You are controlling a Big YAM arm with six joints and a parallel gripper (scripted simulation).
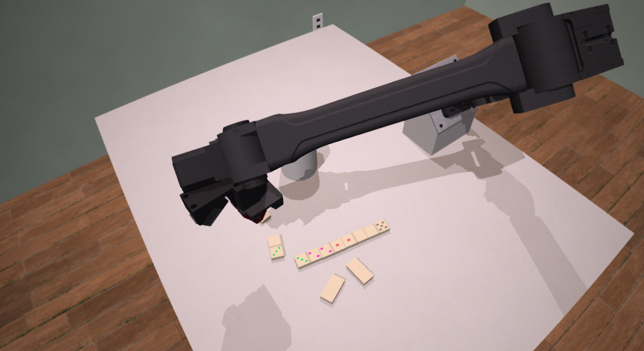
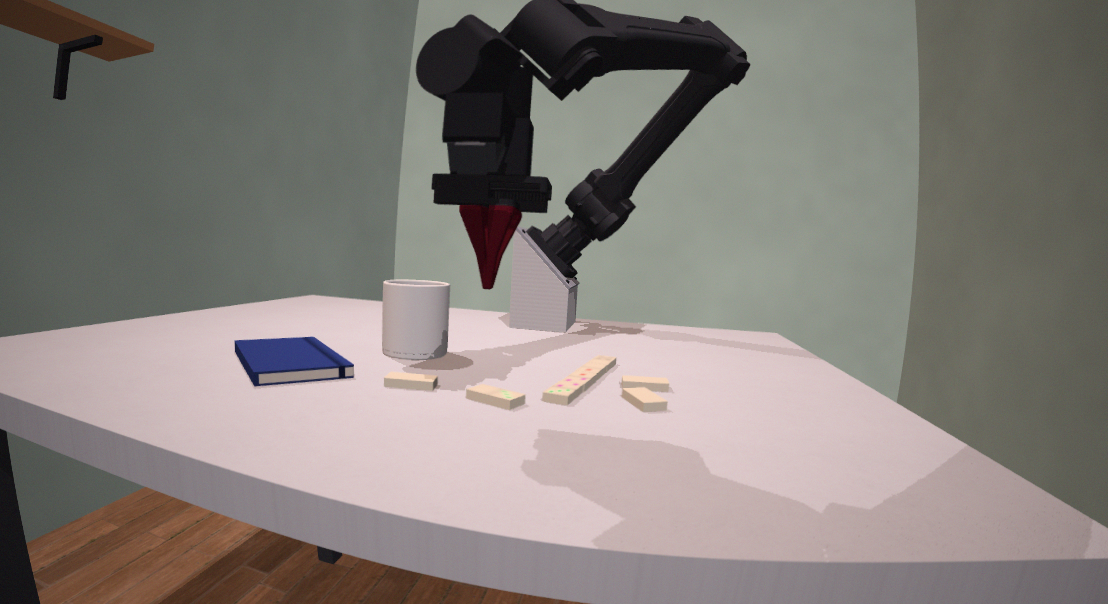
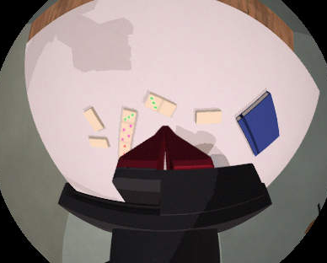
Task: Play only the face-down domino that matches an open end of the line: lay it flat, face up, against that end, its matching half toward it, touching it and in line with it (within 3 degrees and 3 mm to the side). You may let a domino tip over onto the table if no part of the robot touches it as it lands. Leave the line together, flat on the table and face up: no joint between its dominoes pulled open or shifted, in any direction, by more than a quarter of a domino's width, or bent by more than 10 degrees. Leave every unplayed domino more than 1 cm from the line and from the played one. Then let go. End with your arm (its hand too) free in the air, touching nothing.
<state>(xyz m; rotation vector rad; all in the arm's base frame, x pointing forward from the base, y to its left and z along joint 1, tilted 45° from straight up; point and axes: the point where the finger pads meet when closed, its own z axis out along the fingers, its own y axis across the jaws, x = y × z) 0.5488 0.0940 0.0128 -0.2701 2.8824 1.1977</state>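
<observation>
My gripper is now 110 mm above the domino, 20 mm past it and 10 mm to the right of it. Also, from my hand: white mug (170 mm to the right, 170 mm behind, 80 mm below); blue notebook (260 mm to the right, 110 mm below, 20 mm behind).
</observation>
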